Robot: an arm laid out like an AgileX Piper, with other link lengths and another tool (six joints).
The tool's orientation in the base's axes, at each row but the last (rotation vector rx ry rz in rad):
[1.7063, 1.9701, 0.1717]
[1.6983, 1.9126, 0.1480]
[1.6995, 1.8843, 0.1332]
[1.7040, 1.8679, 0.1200]
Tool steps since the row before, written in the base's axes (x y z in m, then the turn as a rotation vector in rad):
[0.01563, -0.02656, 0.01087, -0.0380, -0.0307, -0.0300]
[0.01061, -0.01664, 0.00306, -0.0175, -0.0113, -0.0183]
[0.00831, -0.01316, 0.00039, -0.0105, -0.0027, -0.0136]
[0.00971, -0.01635, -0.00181, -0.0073, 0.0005, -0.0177]
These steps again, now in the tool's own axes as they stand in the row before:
[-0.02960, 0.01319, 0.00423, -0.0176, -0.0523, 0.0154]
[-0.01700, 0.00755, 0.00726, -0.0039, -0.0256, 0.0100]
[-0.01251, 0.00510, 0.00774, 0.0024, -0.0158, 0.0069]
[-0.01451, 0.00490, 0.01141, 0.0069, -0.0143, 0.0108]

